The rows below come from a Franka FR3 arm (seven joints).
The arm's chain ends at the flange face. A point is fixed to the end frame.
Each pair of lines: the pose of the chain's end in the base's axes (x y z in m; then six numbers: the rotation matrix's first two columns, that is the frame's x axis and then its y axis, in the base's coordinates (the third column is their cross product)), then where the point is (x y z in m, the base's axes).
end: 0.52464 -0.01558 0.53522 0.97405 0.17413 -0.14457 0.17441 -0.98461 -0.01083
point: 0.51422 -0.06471 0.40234
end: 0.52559 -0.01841 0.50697 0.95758 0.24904 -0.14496 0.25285 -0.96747 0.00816
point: 0.51973 -0.07067 0.37501
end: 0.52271 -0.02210 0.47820 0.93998 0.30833 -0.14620 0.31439 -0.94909 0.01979
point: 0.52053 -0.07613 0.34684
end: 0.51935 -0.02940 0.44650 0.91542 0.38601 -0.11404 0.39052 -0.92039 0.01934
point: 0.52552 -0.08171 0.31457
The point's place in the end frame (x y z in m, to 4 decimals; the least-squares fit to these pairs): 0.0005 0.0480 0.1337
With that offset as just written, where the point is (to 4 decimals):
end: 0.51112 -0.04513 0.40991 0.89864 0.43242 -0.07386 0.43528 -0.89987 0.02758
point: 0.5252 -0.0957 0.2779
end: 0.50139 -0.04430 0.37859 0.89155 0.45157 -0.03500 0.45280 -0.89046 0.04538
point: 0.5221 -0.0943 0.2473
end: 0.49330 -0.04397 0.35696 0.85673 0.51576 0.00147 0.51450 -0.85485 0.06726
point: 0.5232 -0.0923 0.2268
